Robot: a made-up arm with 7 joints.
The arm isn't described. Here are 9 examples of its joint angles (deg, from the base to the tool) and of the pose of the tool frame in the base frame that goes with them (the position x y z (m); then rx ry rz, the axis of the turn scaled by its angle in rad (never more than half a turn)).
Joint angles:
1: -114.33 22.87 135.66 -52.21 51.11 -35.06 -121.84
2: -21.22 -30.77 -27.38 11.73 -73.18 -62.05 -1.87
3: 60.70 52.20 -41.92 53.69 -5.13 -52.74 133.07
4: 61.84 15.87 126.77 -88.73 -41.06 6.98 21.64
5: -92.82 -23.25 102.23 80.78 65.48 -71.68 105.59
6: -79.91 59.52 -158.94 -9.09 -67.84 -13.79 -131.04
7: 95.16 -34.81 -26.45 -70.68 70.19 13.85 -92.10
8: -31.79 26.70 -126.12 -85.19 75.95 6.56 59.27
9: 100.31 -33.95 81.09 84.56 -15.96 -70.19 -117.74
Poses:
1: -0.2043 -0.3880 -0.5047 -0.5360 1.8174 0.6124
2: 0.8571 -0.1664 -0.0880 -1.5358 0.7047 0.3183
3: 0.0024 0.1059 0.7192 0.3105 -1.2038 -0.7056
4: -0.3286 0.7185 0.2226 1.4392 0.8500 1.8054
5: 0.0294 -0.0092 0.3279 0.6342 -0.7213 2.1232
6: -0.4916 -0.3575 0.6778 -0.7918 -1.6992 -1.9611
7: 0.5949 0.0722 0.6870 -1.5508 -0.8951 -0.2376
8: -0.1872 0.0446 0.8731 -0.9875 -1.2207 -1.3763
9: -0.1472 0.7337 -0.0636 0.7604 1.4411 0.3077
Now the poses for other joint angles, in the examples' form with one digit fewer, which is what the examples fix.
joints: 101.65 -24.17 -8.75 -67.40 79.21 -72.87 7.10
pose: 0.517 -0.099 0.432 -0.406 -0.006 -0.332
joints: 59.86 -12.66 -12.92 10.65 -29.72 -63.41 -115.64
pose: -0.105 -0.340 0.682 1.559 -2.489 0.094
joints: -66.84 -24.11 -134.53 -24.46 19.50 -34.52 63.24
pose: -0.070 0.154 0.769 -1.166 -1.248 -2.114
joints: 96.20 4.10 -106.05 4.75 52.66 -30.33 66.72
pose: 0.566 0.022 -0.219 0.205 0.724 -0.676
